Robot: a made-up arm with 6 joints. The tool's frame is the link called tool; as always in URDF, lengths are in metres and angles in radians. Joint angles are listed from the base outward.
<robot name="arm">
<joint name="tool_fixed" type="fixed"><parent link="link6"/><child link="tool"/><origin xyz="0 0 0" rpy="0 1.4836 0"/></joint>
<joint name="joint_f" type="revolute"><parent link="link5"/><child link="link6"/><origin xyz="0.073 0 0.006"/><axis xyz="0.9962 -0.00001 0.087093"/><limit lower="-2.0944" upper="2.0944"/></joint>
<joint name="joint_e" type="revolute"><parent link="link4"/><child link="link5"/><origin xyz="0 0 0"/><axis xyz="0.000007 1 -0.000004"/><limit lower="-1.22" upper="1.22"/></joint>
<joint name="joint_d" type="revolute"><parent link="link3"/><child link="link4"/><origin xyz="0.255 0 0.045"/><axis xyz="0.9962 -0.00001 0.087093"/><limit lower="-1.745" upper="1.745"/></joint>
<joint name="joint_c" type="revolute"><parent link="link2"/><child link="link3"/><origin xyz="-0.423 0 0.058"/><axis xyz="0.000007 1 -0.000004"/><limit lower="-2.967" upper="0"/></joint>
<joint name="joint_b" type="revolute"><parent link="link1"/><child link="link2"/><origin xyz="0 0 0"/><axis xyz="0.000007 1 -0.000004"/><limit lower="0" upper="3.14"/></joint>
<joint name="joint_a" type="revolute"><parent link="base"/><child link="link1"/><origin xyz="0 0 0.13"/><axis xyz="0 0 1"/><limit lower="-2.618" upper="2.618"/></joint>
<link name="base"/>
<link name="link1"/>
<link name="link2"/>
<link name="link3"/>
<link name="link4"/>
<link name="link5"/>
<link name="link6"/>
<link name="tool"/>
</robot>
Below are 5 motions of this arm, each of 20 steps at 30 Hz.
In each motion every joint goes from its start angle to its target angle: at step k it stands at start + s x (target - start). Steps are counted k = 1, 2, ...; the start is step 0. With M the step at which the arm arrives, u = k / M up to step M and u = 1 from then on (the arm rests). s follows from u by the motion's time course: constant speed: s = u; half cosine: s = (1 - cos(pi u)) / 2; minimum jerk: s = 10 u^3 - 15 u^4 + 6 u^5.
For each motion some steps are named. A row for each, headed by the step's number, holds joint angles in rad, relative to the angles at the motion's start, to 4 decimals.
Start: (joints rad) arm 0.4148 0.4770 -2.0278 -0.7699 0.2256 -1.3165
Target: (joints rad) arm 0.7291 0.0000 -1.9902 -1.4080 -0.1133 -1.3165
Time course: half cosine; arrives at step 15
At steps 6, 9, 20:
6: 0.1086 -0.1648 0.0130 -0.2205 -0.1171 0.0000
9: 0.2057 -0.3122 0.0246 -0.4176 -0.2218 0.0000
20: 0.3143 -0.4770 0.0376 -0.6381 -0.3389 0.0000

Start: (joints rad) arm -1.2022 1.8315 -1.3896 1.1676 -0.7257 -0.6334
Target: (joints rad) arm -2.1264 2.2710 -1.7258 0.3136 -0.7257 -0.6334
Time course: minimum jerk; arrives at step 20
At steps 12, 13, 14, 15, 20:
12: -0.6308 0.3000 -0.2295 -0.5829 0.0000 0.0000
13: -0.7069 0.3361 -0.2571 -0.6532 0.0000 0.0000
14: -0.7735 0.3678 -0.2814 -0.7147 0.0000 0.0000
15: -0.8285 0.3940 -0.3014 -0.7656 0.0000 0.0000
20: -0.9242 0.4395 -0.3362 -0.8540 0.0000 0.0000

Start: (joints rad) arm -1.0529 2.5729 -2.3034 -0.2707 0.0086 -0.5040
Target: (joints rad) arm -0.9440 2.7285 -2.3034 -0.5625 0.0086 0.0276
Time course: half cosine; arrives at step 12
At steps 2, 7, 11, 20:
2: 0.0073 0.0104 0.0000 -0.0195 0.0000 0.0356
7: 0.0685 0.0979 0.0000 -0.1837 0.0000 0.3346
11: 0.1070 0.1529 0.0000 -0.2868 0.0000 0.5225
20: 0.1089 0.1556 0.0000 -0.2918 0.0000 0.5316

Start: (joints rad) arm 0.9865 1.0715 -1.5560 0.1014 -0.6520 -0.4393
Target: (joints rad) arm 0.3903 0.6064 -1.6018 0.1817 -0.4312 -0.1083
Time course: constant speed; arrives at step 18
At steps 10, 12, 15, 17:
10: -0.3312 -0.2584 -0.0254 0.0446 0.1227 0.1839
12: -0.3975 -0.3101 -0.0305 0.0535 0.1472 0.2207
15: -0.4968 -0.3876 -0.0382 0.0669 0.1840 0.2758
17: -0.5631 -0.4393 -0.0433 0.0758 0.2085 0.3126

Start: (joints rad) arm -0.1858 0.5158 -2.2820 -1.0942 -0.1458 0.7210
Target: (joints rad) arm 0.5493 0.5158 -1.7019 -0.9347 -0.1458 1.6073
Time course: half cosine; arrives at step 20
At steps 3, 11, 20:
3: 0.0401 0.0000 0.0316 0.0087 0.0000 0.0483
11: 0.4250 0.0000 0.3354 0.0922 0.0000 0.5125
20: 0.7351 0.0000 0.5801 0.1595 0.0000 0.8863

